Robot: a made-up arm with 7 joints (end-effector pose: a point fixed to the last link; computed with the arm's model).
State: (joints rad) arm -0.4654 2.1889 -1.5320 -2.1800 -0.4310 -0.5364 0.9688
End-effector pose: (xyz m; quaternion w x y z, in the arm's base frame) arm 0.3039 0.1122 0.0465 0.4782 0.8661 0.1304 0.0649
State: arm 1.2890 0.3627 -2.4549 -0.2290 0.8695 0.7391 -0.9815
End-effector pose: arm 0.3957 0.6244 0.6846 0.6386 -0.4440 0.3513 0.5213
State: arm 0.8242 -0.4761 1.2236 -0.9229 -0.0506 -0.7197 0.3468
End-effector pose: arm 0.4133 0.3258 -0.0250 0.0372 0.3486 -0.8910 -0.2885
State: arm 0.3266 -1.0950 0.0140 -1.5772 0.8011 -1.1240 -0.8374
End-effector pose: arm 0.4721 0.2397 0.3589 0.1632 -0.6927 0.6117 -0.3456
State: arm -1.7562 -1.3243 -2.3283 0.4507 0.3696 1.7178 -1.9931
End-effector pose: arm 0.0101 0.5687 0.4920 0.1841 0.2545 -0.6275 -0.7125
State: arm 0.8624 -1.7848 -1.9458 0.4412 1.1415 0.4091 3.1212
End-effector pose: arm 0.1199 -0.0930 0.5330 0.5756 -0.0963 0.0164 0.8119
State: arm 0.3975 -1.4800 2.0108 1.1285 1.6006 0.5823 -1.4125
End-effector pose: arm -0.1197 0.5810 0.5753 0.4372 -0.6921 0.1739 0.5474
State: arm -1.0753 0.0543 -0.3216 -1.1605 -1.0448 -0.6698 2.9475
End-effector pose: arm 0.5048 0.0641 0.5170 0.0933 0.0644 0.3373 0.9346
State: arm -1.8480 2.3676 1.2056 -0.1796 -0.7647 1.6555 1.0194
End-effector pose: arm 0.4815 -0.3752 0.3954 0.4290 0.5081 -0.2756 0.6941
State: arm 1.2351 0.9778 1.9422 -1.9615 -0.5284 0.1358 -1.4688
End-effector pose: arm 0.3244 0.1226 -0.2541 0.2495 0.6252 -0.6200 0.4031
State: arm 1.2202 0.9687 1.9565 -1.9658 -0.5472 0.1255 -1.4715
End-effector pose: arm 0.3421 0.1292 -0.2479 0.2372 0.6163 -0.6263 0.4143
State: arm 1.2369 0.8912 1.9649 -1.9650 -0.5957 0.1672 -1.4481
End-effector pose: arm 0.3537 0.1052 -0.2453 0.2457 0.6102 -0.6090 0.4432
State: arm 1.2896 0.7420 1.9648 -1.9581 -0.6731 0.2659 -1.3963
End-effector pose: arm 0.3602 0.0470 -0.2412 0.2766 0.6016 -0.5672 0.4898
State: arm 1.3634 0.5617 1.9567 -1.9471 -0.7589 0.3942 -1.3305
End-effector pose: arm 0.3660 -0.0296 -0.2258 0.3177 0.5834 -0.5141 0.5426
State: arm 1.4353 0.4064 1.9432 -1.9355 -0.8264 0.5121 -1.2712
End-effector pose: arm 0.3703 -0.0991 -0.2013 0.3548 0.5602 -0.4659 0.5859
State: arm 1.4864 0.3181 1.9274 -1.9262 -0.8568 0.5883 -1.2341
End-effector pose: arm 0.3678 -0.1455 -0.1815 0.3823 0.5455 -0.4320 0.6080
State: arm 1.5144 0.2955 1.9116 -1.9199 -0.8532 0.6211 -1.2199
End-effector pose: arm 0.3570 -0.1709 -0.1739 0.4027 0.5443 -0.4115 0.6101
